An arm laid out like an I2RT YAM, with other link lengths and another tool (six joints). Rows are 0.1 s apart.
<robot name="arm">
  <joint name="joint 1" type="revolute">
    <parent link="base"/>
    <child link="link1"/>
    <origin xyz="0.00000 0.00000 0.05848"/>
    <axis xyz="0 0 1"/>
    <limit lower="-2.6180" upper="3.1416"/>
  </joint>
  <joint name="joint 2" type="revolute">
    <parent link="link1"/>
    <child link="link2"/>
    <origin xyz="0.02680 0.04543 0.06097"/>
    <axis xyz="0 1 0"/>
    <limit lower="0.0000" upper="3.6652"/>
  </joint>
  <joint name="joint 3" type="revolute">
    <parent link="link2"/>
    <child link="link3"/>
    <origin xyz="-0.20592 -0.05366 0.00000"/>
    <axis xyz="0 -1 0"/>
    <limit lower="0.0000" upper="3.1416"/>
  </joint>
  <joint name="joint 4" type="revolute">
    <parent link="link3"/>
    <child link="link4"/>
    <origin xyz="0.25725 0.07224 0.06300"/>
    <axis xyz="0 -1 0"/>
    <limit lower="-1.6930" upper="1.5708"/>
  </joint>
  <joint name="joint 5" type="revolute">
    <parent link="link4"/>
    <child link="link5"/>
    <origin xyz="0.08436 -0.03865 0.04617"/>
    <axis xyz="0 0 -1"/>
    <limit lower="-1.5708" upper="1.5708"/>
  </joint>
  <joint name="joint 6" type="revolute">
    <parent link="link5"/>
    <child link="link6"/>
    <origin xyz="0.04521 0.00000 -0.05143"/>
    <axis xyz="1 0 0"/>
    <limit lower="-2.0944" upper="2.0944"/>
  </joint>
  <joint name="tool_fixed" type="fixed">
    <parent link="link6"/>
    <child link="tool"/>
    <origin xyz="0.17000 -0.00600 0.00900" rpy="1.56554 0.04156 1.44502"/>
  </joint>
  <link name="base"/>
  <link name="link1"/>
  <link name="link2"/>
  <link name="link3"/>
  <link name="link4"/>
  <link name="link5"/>
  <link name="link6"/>
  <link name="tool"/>
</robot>
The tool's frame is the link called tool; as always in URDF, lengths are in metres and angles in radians.
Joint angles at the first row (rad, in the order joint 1, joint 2, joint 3, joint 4, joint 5, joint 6):
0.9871, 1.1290, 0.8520, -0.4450, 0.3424, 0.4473
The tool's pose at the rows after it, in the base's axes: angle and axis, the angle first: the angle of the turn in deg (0 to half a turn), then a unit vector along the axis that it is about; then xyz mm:
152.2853, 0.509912, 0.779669, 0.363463, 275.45, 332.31, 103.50
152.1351, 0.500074, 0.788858, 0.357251, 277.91, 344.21, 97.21
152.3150, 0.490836, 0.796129, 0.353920, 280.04, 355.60, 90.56
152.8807, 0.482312, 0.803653, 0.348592, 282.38, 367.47, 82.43
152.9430, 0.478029, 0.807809, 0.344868, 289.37, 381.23, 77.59
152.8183, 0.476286, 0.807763, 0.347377, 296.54, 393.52, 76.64
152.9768, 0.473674, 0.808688, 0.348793, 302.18, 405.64, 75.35
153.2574, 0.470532, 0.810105, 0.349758, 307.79, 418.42, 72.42
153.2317, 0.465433, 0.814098, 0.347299, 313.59, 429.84, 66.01
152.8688, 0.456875, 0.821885, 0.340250, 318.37, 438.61, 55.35
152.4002, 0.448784, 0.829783, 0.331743, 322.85, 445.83, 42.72
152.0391, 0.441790, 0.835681, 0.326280, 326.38, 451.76, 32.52
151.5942, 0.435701, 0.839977, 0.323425, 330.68, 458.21, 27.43
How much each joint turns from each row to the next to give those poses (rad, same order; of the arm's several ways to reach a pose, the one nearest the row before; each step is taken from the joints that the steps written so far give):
0.0213, 0.0766, 0.0462, 0.0153, 0.0015, -0.0222
0.0092, 0.0722, 0.0408, 0.0175, -0.0008, -0.0152
0.0057, 0.0621, 0.0316, 0.0229, -0.0076, -0.0137
0.0023, 0.0683, 0.0394, 0.0168, -0.0153, -0.0115
0.0004, 0.0855, 0.0656, 0.0122, -0.0045, -0.0080
0.0007, 0.0659, 0.0553, 0.0164, 0.0007, -0.0042
0.0012, 0.0618, 0.0564, 0.0080, -0.0042, -0.0034
0.0007, 0.0657, 0.0588, 0.0084, -0.0068, -0.0038
0.0001, 0.0690, 0.0568, 0.0076, -0.0042, -0.0107
-0.0001, 0.0672, 0.0477, 0.0065, -0.0016, -0.0202
0.0000, 0.0660, 0.0435, 0.0069, 0.0012, -0.0199
0.0000, 0.0518, 0.0332, 0.0091, 0.0004, -0.0168
0.0001, 0.0462, 0.0427, -0.0004, 0.0023, -0.0156

